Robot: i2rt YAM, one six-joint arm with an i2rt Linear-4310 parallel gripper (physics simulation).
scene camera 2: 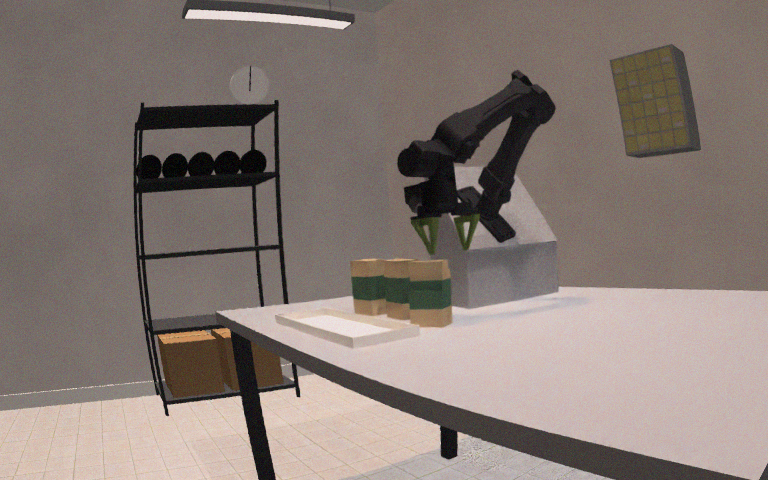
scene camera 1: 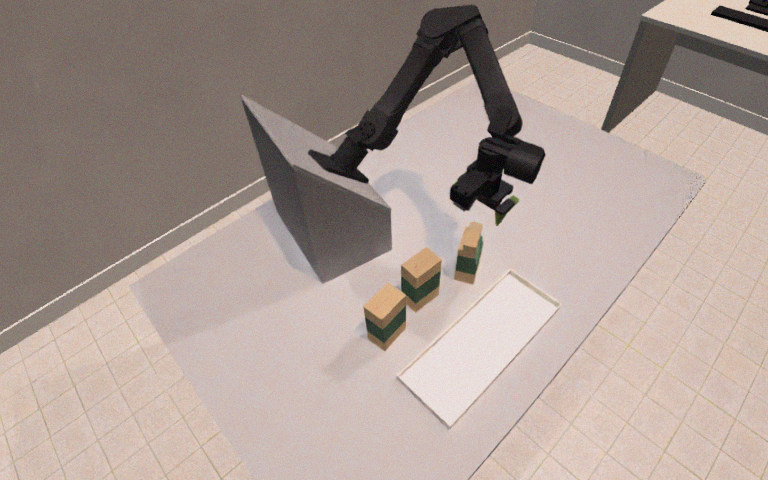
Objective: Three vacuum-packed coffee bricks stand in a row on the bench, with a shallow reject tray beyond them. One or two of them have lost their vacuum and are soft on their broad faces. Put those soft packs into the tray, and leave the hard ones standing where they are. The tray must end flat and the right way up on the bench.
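Places are measured from the arm's base along level axes (x down, y ahead, z right), in metres.
Pixels of known places: gripper, fingertip midpoint: (scene camera 2: pixel 449 252) (scene camera 1: pixel 481 214); arm's base, origin of the base link: (scene camera 2: pixel 485 214) (scene camera 1: pixel 339 169).
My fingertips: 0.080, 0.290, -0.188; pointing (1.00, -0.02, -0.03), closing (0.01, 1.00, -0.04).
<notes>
Ahead of a thing's pixels: the offset from my fingertips to its top centre, as dx, dy, dz. Level surfaces: height alone.
Three tan coffee bricks with dark green bands stand upright in a row: the left pack @(+0.016, +0.009, +0.322) (scene camera 1: pixel 385 318) (scene camera 2: pixel 368 287), the middle pack @(+0.016, -0.008, +0.196) (scene camera 1: pixel 420 280) (scene camera 2: pixel 398 287) and the right pack @(+0.016, +0.019, +0.051) (scene camera 1: pixel 468 253) (scene camera 2: pixel 430 293), which is nearest in scene camera 2. The right pack is turned differently and its top looks stepped in scene camera 1. Which packs are soft does not show. The shallow white tray @(+0.135, +0.178, +0.182) (scene camera 1: pixel 480 346) (scene camera 2: pixel 345 328) lies flat, right way up and empty beside the row. My gripper (scene camera 1: pixel 484 208) (scene camera 2: pixel 449 250) is open and empty, above and near the right pack; one finger is hidden in scene camera 1.
The grey wedge-shaped base block (scene camera 1: pixel 348 226) (scene camera 2: pixel 509 274) stands behind the row and carries the arm. The bench top @(dx +0.157) (scene camera 1: pixel 271 362) (scene camera 2: pixel 623 362) ends at an edge beyond the tray. A black shelf rack (scene camera 2: pixel 280 226) and a second table (scene camera 1: pixel 640 73) stand away from the bench.
</notes>
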